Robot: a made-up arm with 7 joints.
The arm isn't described. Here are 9 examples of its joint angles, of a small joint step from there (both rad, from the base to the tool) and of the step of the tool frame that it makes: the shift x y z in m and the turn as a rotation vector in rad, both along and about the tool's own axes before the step.
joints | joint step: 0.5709 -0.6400 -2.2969 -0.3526 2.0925 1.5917 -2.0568 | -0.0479 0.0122 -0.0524 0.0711 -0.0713 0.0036 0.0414
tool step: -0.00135 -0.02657 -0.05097 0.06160 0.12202 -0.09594
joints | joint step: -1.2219 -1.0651 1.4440 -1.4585 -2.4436 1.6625 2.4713 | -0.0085 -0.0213 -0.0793 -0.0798 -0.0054 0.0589 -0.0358
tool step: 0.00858 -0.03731 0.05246 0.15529 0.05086 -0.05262
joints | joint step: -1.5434 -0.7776 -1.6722 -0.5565 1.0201 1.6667 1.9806 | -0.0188 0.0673 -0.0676 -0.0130 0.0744 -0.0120 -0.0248
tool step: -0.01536 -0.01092 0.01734 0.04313 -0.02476 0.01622
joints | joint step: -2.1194 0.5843 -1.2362 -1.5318 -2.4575 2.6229 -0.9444 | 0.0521 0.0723 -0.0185 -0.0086 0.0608 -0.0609 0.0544
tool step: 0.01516 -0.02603 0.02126 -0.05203 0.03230 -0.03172
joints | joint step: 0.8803 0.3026 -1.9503 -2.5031 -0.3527 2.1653 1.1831 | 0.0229 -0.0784 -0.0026 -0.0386 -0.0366 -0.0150 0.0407
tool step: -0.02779 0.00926 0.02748 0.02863 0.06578 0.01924
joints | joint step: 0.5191 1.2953 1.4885 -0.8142 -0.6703 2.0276 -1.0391 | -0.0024 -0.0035 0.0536 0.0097 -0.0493 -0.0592 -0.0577
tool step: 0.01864 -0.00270 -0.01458 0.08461 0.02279 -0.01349
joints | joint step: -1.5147 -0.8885 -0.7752 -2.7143 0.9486 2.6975 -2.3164 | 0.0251 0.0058 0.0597 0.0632 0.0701 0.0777 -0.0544
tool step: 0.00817 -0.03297 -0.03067 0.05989 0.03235 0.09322
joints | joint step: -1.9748 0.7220 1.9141 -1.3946 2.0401 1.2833 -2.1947 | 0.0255 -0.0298 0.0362 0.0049 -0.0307 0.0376 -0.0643
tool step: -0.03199 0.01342 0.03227 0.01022 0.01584 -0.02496
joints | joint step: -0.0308 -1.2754 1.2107 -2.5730 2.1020 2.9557 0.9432 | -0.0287 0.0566 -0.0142 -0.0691 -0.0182 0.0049 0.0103
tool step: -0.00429 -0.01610 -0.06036 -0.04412 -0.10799 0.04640
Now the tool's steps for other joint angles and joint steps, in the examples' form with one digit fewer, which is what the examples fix.
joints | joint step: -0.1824 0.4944 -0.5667 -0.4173 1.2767 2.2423 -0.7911 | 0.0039 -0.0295 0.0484 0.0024 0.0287 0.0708 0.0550
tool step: 0.0055 0.0127 -0.0220 -0.0703 -0.1180 0.0050
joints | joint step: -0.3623 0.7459 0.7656 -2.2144 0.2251 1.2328 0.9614 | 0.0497 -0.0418 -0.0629 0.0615 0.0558 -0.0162 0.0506
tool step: 0.0325 -0.0063 0.0136 -0.0606 -0.0296 -0.0780
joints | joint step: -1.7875 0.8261 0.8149 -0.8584 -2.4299 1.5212 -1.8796 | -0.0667 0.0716 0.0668 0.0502 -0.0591 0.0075 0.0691
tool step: -0.0424 -0.0147 -0.0302 -0.0517 -0.0498 -0.0402
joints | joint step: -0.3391 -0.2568 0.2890 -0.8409 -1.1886 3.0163 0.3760 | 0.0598 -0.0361 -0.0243 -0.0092 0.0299 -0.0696 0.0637
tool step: 0.0132 -0.0120 -0.0183 -0.1273 0.0182 0.0058
